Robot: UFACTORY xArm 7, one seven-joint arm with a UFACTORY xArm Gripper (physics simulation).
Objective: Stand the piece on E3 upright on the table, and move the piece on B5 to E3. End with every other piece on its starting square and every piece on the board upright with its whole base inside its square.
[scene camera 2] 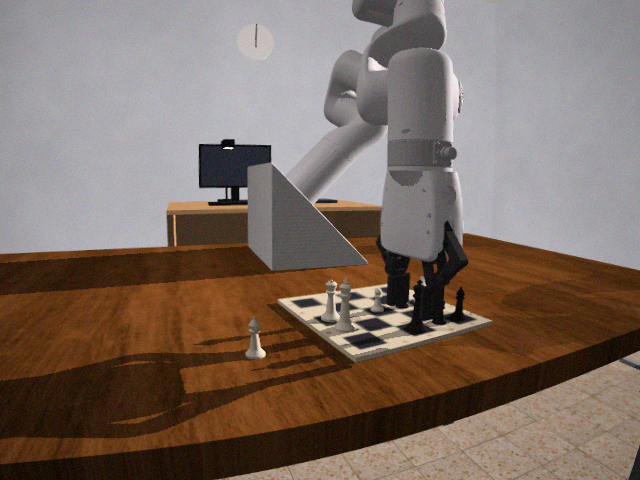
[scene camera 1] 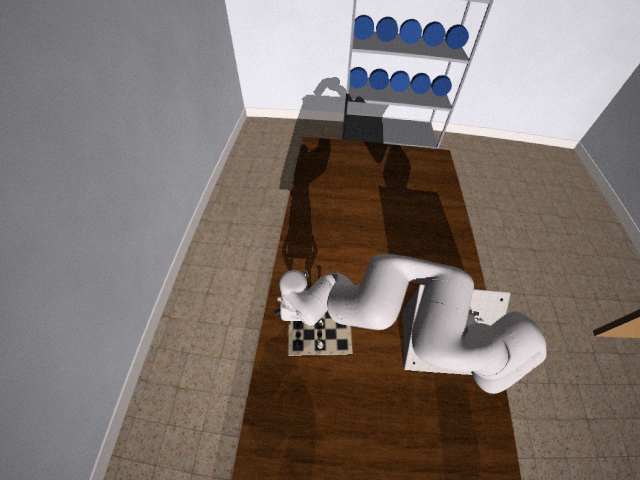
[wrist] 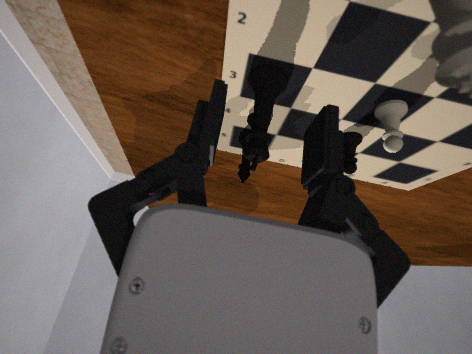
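Seen in the pictures: gripper, fingertip midpoint: (scene camera 2: 413, 311) (scene camera 1: 298, 320) (wrist: 270, 108); arm's base at its link origin: (scene camera 2: 292, 197).
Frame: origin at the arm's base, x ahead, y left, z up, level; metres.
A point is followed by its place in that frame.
Note:
A tall black piece (scene camera 2: 416, 315) @[z -0.114, x 0.517, y -0.016 m] (wrist: 269, 82) @[z -0.125, x 0.514, y -0.020 m] stands upright on E3. My gripper (scene camera 2: 417, 311) @[z -0.110, x 0.510, y -0.016 m] (wrist: 270, 108) @[z -0.110, x 0.510, y -0.016 m] is open, low over the board (scene camera 1: 336, 352) @[z -0.134, x 0.371, y 0.082 m] (scene camera 2: 403, 339) @[z -0.134, x 0.532, y -0.043 m] (wrist: 238, 52) @[z -0.134, x 0.536, y -0.025 m], with its fingers either side of the E column, near the tall piece. Nothing is gripped. A smaller black piece (scene camera 2: 438, 317) by the right finger in scene camera 2 is mostly hidden. A black piece (scene camera 1: 298, 344) @[z -0.118, x 0.501, y 0.067 m] (scene camera 2: 458, 308) @[z -0.119, x 0.507, y 0.062 m] stands on E5. A white piece (scene camera 1: 307, 274) @[z -0.123, x 0.494, y -0.207 m] (scene camera 2: 254, 341) @[z -0.122, x 0.502, y -0.209 m] stands upright on the table, off the board. No piece shows on B5 in scene camera 1.
Two tall white pieces (scene camera 2: 329, 307) @[z -0.117, x 0.441, y -0.097 m] (scene camera 2: 344, 312) @[z -0.111, x 0.481, y -0.095 m] stand on the board's rank 1 side. A white pawn (scene camera 2: 377, 303) @[z -0.123, x 0.434, y -0.021 m] (wrist: 391, 117) @[z -0.124, x 0.434, y -0.022 m] stands on C3, with a black pawn (wrist: 352, 150) @[z -0.121, x 0.432, y 0.018 m] beyond it in the wrist view. A white piece (scene camera 1: 320, 344) @[z -0.103, x 0.427, y 0.066 m] stands on C5.

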